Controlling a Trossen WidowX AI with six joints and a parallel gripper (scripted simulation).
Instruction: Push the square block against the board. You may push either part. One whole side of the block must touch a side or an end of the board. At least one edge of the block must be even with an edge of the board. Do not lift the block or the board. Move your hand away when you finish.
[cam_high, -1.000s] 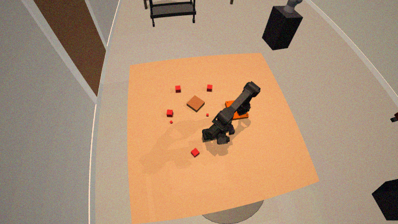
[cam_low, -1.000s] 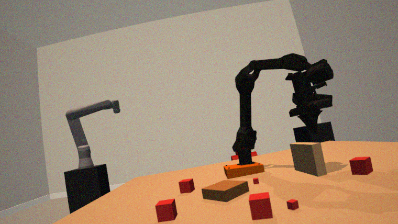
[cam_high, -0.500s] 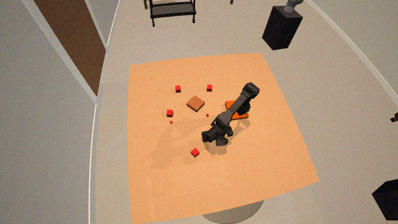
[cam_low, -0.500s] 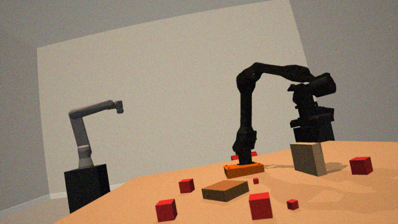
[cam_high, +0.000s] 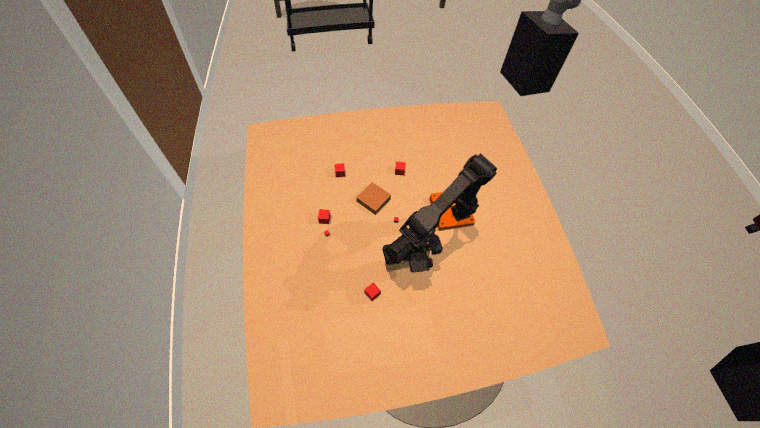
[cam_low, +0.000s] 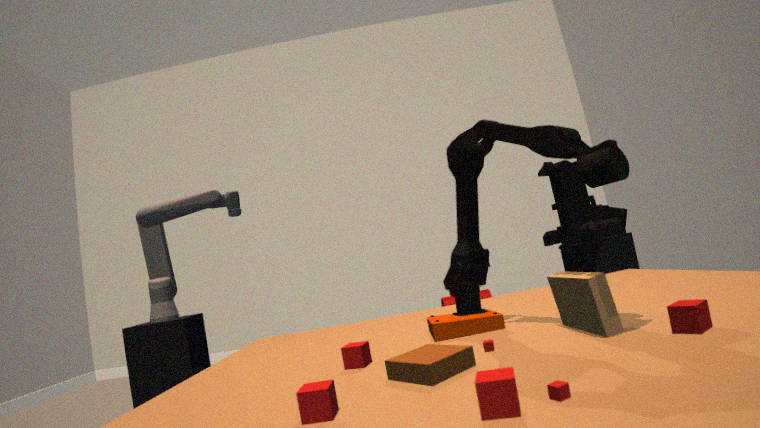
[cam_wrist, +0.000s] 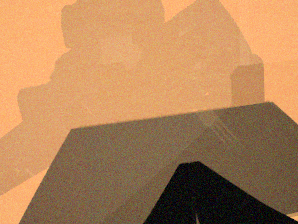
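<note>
My gripper tip is 310 mm to the left of the brown square block, 60 mm above it and 20 mm short of it. From my gripper tip the other things lie so: pale tan board: 30 mm below, 20 mm to the right.
</note>
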